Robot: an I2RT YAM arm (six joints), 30 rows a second.
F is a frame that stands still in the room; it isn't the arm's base.
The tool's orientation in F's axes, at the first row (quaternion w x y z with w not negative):
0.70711, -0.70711, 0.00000, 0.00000
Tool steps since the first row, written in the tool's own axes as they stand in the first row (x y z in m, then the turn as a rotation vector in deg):
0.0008, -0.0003, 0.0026, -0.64, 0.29, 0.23
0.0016, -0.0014, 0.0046, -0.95, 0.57, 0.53
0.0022, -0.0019, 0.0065, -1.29, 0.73, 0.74
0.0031, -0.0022, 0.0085, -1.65, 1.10, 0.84
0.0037, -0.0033, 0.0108, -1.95, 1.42, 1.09
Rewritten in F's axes. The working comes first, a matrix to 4 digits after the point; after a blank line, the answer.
The tool's axes in the first row as the columns of a matrix, in F's axes (used below as rounded here):
1.0000, 0.0000, 0.0000
0.0000, 0.0000, 1.0000
0.0000, -1.0000, 0.0000

0.0008, 0.0026, 0.0003, -0.64, 0.23, -0.29
0.0016, 0.0046, 0.0014, -0.95, 0.53, -0.57
0.0022, 0.0065, 0.0019, -1.29, 0.74, -0.73
0.0031, 0.0085, 0.0022, -1.65, 0.84, -1.10
0.0037, 0.0108, 0.0033, -1.95, 1.09, -1.42

